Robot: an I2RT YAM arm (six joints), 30 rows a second.
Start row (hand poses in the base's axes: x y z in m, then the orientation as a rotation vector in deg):
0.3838 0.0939 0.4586 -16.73 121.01 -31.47
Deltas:
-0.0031 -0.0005 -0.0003 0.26 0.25 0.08
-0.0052 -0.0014 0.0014 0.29 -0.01 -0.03
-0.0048 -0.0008 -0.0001 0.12 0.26 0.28
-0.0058 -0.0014 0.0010 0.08 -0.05 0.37
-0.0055 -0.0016 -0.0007 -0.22 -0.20 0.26
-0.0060 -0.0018 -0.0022 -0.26 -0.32 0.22
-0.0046 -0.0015 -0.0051 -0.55 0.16 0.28
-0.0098 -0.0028 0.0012 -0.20 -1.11 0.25
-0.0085 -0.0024 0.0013 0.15 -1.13 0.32
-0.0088 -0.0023 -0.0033 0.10 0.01 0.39
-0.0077 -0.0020 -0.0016 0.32 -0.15 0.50
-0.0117 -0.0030 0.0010 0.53 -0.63 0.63
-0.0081 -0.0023 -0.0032 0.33 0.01 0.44
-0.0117 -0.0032 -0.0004 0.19 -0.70 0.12
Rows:
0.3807 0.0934 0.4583 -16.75 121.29 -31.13
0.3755 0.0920 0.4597 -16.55 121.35 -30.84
0.3707 0.0912 0.4596 -16.86 121.56 -30.54
0.3649 0.0898 0.4606 -17.19 121.44 -30.24
0.3594 0.0882 0.4599 -17.52 121.14 -30.33
0.3534 0.0864 0.4577 -17.79 120.72 -30.50
0.3488 0.0849 0.4526 -18.45 120.69 -30.91
0.3390 0.0821 0.4538 -18.45 119.51 -31.04
0.3305 0.0797 0.4551 -18.32 118.37 -30.76
0.3217 0.0774 0.4518 -18.66 118.30 -30.42
0.3140 0.0754 0.4502 -18.93 118.09 -29.79
0.3023 0.0724 0.4512 -19.05 117.42 -28.90
0.2942 0.0701 0.4480 -19.30 117.38 -28.29
0.2825 0.0669 0.4476 -19.09 116.71 -28.07

